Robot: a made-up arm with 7 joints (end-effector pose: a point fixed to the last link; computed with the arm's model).
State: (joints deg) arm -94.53 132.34 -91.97 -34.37 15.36 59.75 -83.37
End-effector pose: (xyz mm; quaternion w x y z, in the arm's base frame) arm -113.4 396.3 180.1 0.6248 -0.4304 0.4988 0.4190
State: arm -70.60 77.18 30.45 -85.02 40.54 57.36 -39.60
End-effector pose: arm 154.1 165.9 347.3 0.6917 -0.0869 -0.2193 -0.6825
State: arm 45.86 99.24 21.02 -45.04 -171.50 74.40 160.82
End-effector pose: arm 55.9 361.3 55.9 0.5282 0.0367 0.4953 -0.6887
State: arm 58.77 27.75 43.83 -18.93 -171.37 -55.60 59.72
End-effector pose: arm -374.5 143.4 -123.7 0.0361 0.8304 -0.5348 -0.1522
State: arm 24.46 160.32 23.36 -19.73 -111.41 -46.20 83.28
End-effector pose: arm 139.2 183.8 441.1 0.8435 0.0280 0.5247 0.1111
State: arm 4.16 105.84 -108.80 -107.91 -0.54 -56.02 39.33
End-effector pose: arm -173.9 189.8 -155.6 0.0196 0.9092 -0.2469 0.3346
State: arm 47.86 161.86 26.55 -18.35 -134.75 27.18 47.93
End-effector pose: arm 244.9 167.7 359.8 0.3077 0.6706 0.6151 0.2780
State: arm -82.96 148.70 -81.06 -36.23 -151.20 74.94 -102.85
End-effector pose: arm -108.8 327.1 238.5 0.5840 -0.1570 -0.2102 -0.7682
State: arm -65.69 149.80 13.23 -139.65 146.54 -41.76 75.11
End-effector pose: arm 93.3 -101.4 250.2 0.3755 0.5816 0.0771 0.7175
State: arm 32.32 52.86 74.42 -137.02 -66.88 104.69 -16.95
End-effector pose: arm 57.7 159.7 188.6 0.8857 0.1376 -0.2700 0.3518
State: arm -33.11 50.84 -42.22 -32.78 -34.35 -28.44 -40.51
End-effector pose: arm 252.6 267.2 -166.5 0.4235 0.1381 0.6874 -0.5736
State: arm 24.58 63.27 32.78 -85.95 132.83 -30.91 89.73
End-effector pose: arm 170.4 276.8 -0.7 0.5176 0.1946 0.8065 0.2091
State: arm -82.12 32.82 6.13 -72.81 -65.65 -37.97 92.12
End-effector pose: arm 289.9 -10.0 308.3 0.0640 -0.0868 -0.1086 -0.9882
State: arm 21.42 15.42 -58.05 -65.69 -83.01 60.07 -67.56
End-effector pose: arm -8.9 -58.5 -276.6 0.2802 0.3141 0.8745 -0.2410
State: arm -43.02 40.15 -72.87 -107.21 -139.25 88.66 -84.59
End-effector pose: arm 148.0 -140.5 -45.8 0.7850 0.5651 0.0366 0.2512
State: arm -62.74 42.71 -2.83 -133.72 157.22 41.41 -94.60
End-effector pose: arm 55.0 -128.9 213.3 0.3419 -0.0891 -0.1267 0.9269
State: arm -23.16 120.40 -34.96 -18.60 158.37 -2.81 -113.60
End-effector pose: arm 22.3 414.9 222.1 0.9878 -0.0331 -0.0435 -0.1459
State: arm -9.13 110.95 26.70 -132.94 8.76 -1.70 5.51
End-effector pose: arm 225.6 -20.9 190.0 0.3931 0.3007 0.2804 -0.8225
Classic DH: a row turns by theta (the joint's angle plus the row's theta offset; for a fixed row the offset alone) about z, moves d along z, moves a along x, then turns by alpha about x. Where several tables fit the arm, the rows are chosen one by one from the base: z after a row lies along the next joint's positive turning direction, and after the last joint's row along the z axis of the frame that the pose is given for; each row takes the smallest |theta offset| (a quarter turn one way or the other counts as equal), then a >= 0, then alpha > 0; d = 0 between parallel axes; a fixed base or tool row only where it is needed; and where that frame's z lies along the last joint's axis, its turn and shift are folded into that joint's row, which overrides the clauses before.
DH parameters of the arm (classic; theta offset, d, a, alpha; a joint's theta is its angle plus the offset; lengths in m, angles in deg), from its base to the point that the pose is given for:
base (fixed): 0 0.0872 -0.0238 -70
joint 1: 90 0.0077 0.005 90
joint 2: 70 -0.0038 -0.0214 -90
joint 3: 90 -0.1357 0.0013 90
joint 4: 0 -0.0186 0.0603 -90
joint 5: 0 -0.265 0.0187 90
joint 6: 0 -0.0003 0.023 -90
joint 7: -20.55 -0.0336 -0.0048 119.84
tool (fixed): 179.28 -0.0168 0 0

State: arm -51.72 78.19 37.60 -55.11 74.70 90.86 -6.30
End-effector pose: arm 196.4 263.1 220.9 0.3029 -0.7326 -0.2762 -0.5433
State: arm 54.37 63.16 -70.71 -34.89 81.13 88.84 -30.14
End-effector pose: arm -331.5 211.8 -23.7 0.0059 -0.5242 0.3876 0.7583
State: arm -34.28 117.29 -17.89 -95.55 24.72 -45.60 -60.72
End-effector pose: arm 285.3 182.1 207.2 0.4193 0.6160 0.3438 -0.5714
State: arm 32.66 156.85 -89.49 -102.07 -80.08 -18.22 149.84
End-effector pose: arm -88.8 344.8 91.3 0.6067 -0.5471 0.4744 0.3279
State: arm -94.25 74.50 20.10 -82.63 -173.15 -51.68 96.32
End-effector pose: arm 49.0 120.8 416.2 0.9313 0.1665 -0.0582 -0.3188
